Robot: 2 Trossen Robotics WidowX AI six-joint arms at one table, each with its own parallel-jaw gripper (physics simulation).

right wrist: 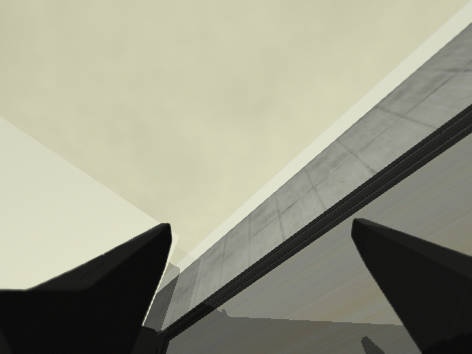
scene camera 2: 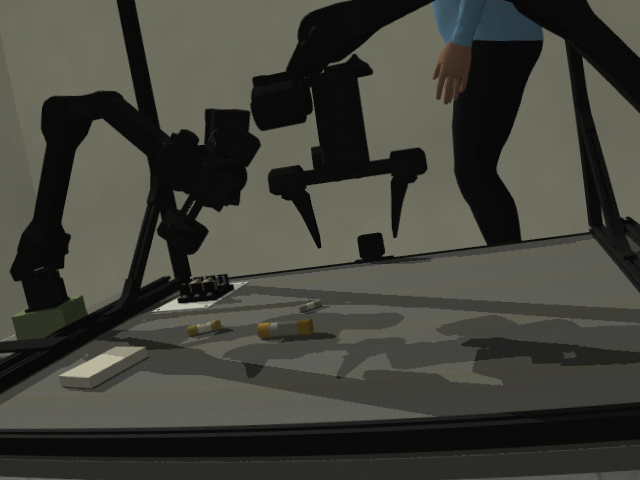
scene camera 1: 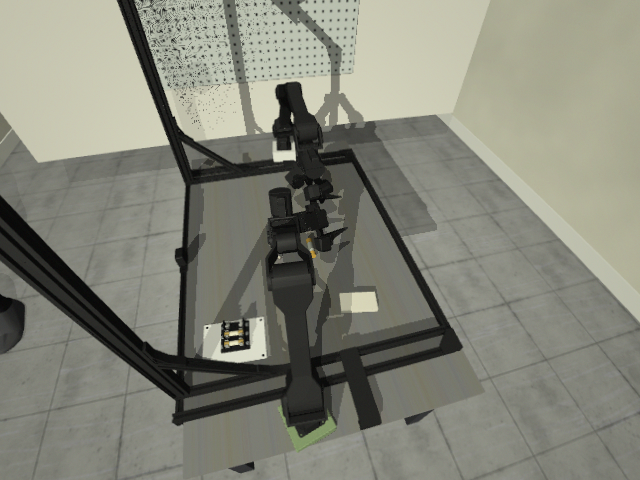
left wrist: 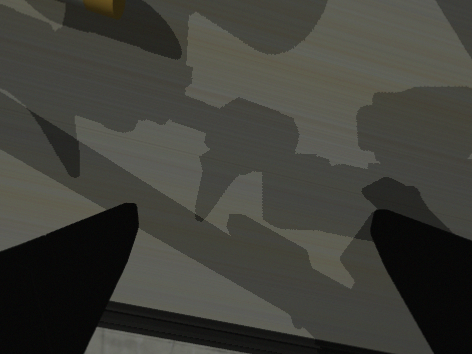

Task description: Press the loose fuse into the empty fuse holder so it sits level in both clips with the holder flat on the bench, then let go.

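Places are measured from the left arm's base along level axes (x left, y ahead, z down), in centimetres.
Pixels of known places: left gripper, between the fingertips: [scene camera 2: 357,243] [left wrist: 255,217]; right gripper, between the fingertips: [right wrist: 260,229] [scene camera 2: 188,199] [scene camera 1: 344,212]; left arm's base, origin of its link: [scene camera 1: 283,146]; right arm's base, origin of its link: [scene camera 2: 47,305] [scene camera 1: 306,416].
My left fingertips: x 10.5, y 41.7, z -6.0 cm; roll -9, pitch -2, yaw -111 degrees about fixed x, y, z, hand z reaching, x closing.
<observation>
Ahead of a thing's pixels: the offset from my left fingertips to its top centre. "*": to the spot under its first point.
A black fuse holder [scene camera 1: 235,335] [scene camera 2: 206,290] stands on a white plate {* dx -33.3, dy +46.1, dz +12.3 cm} [scene camera 1: 211,346]. Fuses with gold caps sit in its middle and lower rows in scene camera 1; the upper row looks empty. A large orange-capped fuse {dx -3.0, dy +14.0, dz +10.5 cm} [scene camera 1: 310,248] [scene camera 2: 284,328] lies on the bench. A smaller orange-capped fuse {dx -5.8, dy +29.7, dz +11.1 cm} [scene camera 2: 204,327] and a small grey one {dx -15.1, dy +15.9, dz +11.5 cm} [scene camera 2: 310,305] lie near it. My left gripper [scene camera 2: 357,242] [left wrist: 255,217] is open and empty, high above the bench; an orange cap shows at the upper left of its wrist view. My right gripper [scene camera 1: 343,212] [right wrist: 260,229] is open and empty, raised over the bench.
A cream block {dx +9.4, dy +36.4, dz +11.0 cm} [scene camera 1: 359,301] [scene camera 2: 103,366] lies on the bench. A green block [scene camera 1: 305,439] [scene camera 2: 56,316] is under the right arm's base. A dark frame surrounds the bench. The two arms are close together in scene camera 1. A person stands behind the bench in scene camera 2.
</observation>
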